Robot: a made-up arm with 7 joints.
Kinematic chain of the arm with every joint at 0, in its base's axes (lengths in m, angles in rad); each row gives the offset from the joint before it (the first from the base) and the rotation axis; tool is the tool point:
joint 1: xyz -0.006 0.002 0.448 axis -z
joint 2: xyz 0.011 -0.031 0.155 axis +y
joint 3: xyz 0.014 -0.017 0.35 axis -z
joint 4: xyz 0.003 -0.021 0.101 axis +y
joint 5: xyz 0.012 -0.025 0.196 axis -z
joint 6: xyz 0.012 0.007 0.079 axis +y
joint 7: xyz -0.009 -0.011 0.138 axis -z
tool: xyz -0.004 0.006 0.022
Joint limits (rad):
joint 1: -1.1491..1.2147
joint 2: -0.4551..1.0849
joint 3: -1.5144..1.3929
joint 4: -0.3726..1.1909
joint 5: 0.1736..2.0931
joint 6: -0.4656..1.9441
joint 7: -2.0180..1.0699
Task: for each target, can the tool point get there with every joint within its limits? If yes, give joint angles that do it. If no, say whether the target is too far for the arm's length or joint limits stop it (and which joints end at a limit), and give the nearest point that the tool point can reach.
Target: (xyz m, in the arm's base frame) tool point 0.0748 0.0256 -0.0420
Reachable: no: joint limits stop it (at a limit: joint 2, joint 4, joint 5) | nearest point 0.4870 0.1460 0.4745 | short by 0.672 m
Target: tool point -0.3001 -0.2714 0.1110
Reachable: no: joint limits stop it (at a limit: joint 1, joint 2, joint 4, joint 5) | nearest point -0.0566 -0.5445 0.5182 | short by 0.547 m
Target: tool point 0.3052 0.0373 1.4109
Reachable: yes | joints -0.3842 0.0704 0.0210 0.5008 1.3630 -0.0801 -0.1912
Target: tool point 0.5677 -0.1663 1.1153
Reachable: yes | joints 0.2919 0.6288 -0.9307 -0.1426 0.3178 1.5627 0.4371
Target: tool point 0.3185 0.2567 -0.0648
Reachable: no: joint limits stop it (at a limit: joint 2, joint 4, joint 5) | nearest point 0.4416 0.3533 0.4446 | short by 0.533 m
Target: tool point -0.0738 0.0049 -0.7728
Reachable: no: too far | nearest point 0.1355 -0.5291 0.4524 | short by 1.353 m
